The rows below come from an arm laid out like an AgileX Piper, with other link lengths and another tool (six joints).
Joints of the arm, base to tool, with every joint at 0 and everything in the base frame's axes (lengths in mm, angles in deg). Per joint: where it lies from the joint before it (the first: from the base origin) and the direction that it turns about. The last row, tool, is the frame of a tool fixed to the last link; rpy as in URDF.
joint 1: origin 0 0 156.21 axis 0 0 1
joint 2: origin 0 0 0 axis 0 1 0
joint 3: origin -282.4 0 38.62 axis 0 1 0
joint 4: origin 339.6 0 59.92 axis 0.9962 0 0.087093
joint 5: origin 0 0 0 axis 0 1 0
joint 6: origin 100.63 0 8.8 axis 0.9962 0 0.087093
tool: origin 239.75 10 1.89 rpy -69.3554 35.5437 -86.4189
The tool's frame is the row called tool.
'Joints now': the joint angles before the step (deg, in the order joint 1, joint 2, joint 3, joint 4, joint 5, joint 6). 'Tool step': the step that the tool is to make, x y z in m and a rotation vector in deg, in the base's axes. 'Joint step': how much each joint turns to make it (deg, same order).
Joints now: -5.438, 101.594, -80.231, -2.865, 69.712, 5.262
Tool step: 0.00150, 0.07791, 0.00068, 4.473, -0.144, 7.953
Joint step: 6.715, 0.000, 0.001, 4.848, -0.001, -2.613
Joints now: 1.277, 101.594, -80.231, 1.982, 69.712, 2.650
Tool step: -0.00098, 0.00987, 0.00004, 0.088, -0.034, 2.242
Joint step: 1.217, 0.001, -0.001, 0.167, 0.000, -1.075
